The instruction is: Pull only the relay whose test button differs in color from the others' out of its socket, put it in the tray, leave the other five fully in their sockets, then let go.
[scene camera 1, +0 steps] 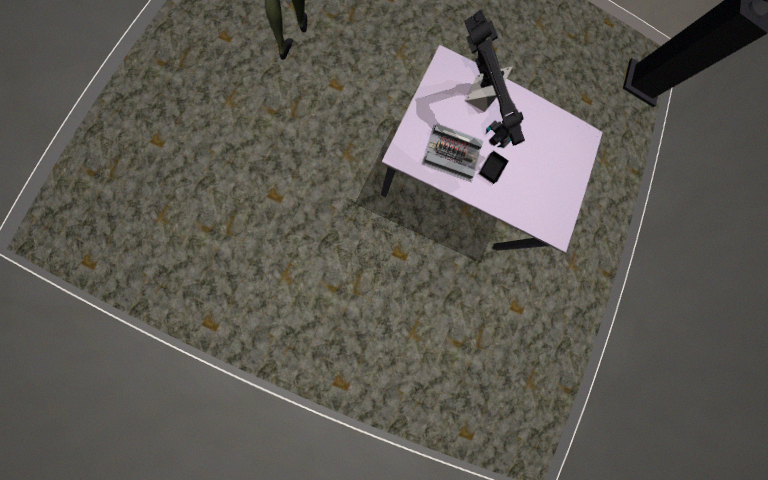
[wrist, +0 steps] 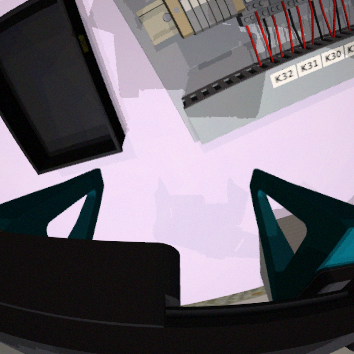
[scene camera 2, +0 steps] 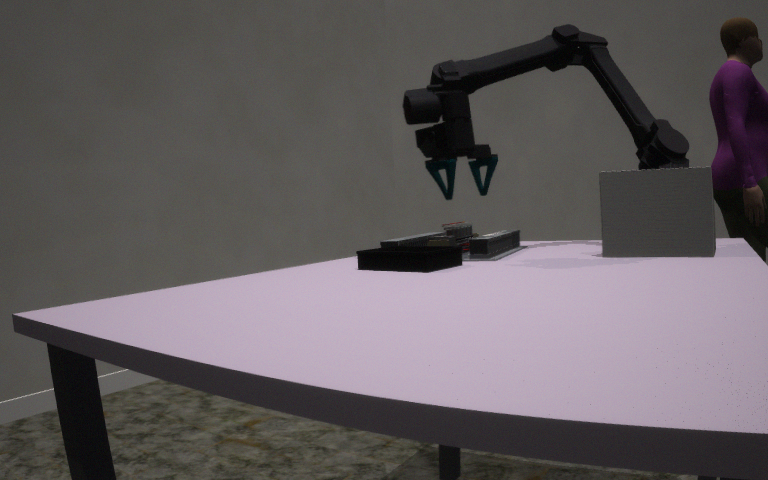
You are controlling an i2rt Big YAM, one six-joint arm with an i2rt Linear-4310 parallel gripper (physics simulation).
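Where they show: gripper, between the fingertips: (wrist: 176, 176) (scene camera 2: 467, 197); arm's base, origin of its link: (scene camera 2: 669, 202).
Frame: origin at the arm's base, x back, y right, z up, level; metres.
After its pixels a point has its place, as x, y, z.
Note:
The relays (scene camera 1: 453, 148) (scene camera 2: 457, 228) stand in a row on a grey panel (scene camera 2: 493, 257) {-0.353, -0.083, -0.096} (wrist: 215, 131); their test button colours are too small to tell. In the wrist view the panel's corner shows at the upper right, with socket edges, red and black wires and labels K32 (wrist: 284, 76) {-0.395, -0.007, -0.057}, K31 (wrist: 309, 65) {-0.399, 0.021, -0.057} and K30 (wrist: 333, 55) {-0.402, 0.049, -0.057}; no relay body shows there. A black tray (scene camera 1: 493, 168) {-0.463, -0.232, -0.096} (scene camera 2: 408, 260) {-0.432, -0.286, -0.080} (wrist: 97, 90) {-0.442, -0.171, -0.066} lies beside the panel, at the upper left in the wrist view. My gripper (scene camera 1: 496, 137) {-0.388, -0.120, 0.025} (scene camera 2: 466, 196) {-0.388, -0.120, 0.025} (wrist: 176, 176) {-0.388, -0.120, 0.025} is open and empty, pointing down, high above the table beside tray and panel.
The pink table (scene camera 1: 543, 169) {-0.308, -0.542, -0.100} (scene camera 2: 339, 339) {-0.240, -0.748, -0.100} carries all this. A grey base block (scene camera 2: 656, 212) {-0.024, -0.058, -0.016} stands under the arm. A cream terminal block (wrist: 158, 21) {-0.475, -0.097, -0.096} sits on the panel near the tray. A person (scene camera 2: 736, 113) stands behind the base. A black pillar (scene camera 1: 690, 53) stands off the table.

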